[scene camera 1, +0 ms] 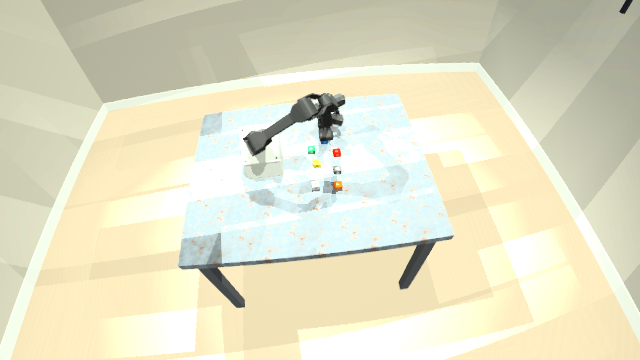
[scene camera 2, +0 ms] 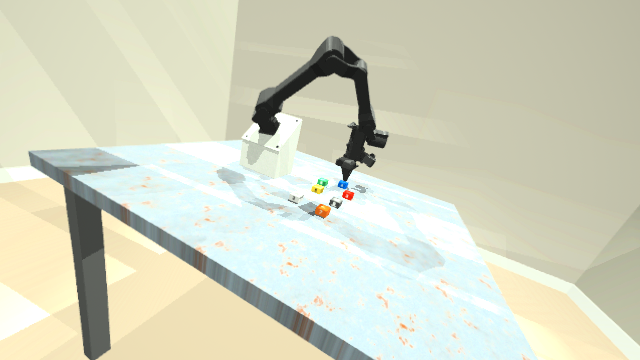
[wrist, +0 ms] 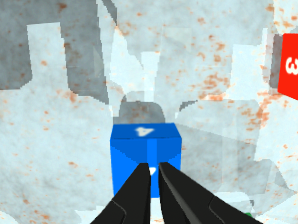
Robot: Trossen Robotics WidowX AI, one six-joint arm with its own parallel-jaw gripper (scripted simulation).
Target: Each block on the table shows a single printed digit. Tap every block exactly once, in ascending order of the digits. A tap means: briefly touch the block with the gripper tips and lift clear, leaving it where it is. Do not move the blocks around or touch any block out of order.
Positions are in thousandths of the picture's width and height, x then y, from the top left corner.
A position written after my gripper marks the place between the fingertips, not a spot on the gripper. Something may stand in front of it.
My gripper (scene camera 2: 538, 504) is shut and holds nothing. Also in view: a blue block (wrist: 438, 645).
My gripper shows as well in the wrist view (wrist: 515, 766).
